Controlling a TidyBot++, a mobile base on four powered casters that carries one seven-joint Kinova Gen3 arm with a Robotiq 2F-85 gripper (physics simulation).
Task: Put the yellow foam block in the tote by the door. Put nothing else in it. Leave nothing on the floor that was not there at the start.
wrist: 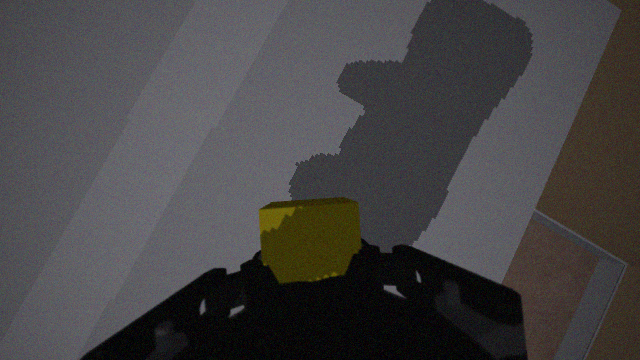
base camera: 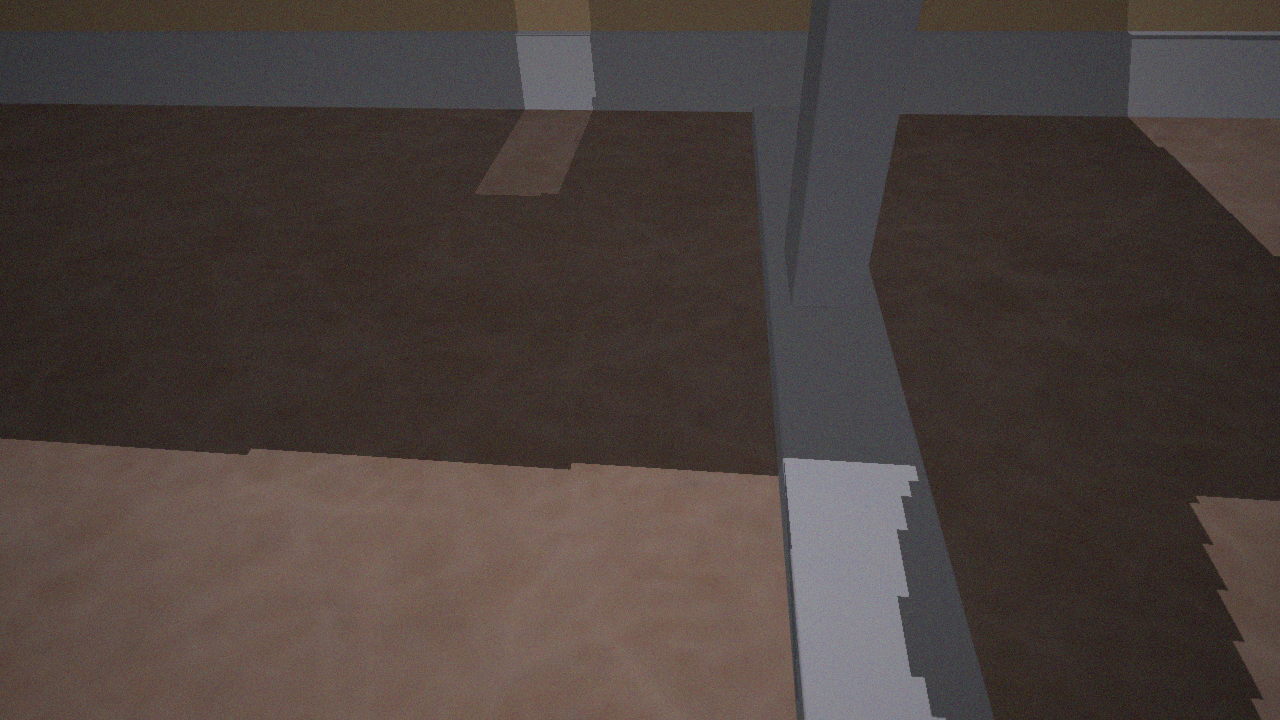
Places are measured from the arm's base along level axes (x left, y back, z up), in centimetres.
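Pixels of known places: gripper, between the fingertips: (wrist: 311,249).
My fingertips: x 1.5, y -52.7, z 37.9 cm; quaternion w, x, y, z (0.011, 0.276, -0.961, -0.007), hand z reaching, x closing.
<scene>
Behind a point stands the place of what it marks.
The yellow foam block (wrist: 310,242) {x 2.6, y -54.4, z 42.3 cm} is at the lower middle of the wrist view, between the two black fingers. My gripper (wrist: 311,249) {x 1.5, y -52.7, z 37.9 cm} is shut on it, with a finger against each side. The block is above a pale grey surface (wrist: 240,165) {x 11.5, y -56.0, z 32.4 cm}, on which a dark shadow of the arm and gripper falls. How high it is above that surface I cannot tell. The tote and the door do not show in either view.
In the base camera view a grey post (base camera: 845,179) {x -9.0, y -54.8, z -26.9 cm} rises from a grey foot beam (base camera: 836,385) {x -8.8, y -46.5, z -37.1 cm} on the brown floor (base camera: 358,573) {x 18.4, y -32.6, z -39.6 cm}. A grey bar (base camera: 268,71) {x 54.9, y -99.9, z -35.2 cm} runs across the back. In the wrist view a grey frame (wrist: 582,312) {x -165.7, y -60.2, z -37.2 cm} is at the lower right, beside an ochre surface (wrist: 600,165) {x -66.3, y -97.2, z 9.1 cm}.
</scene>
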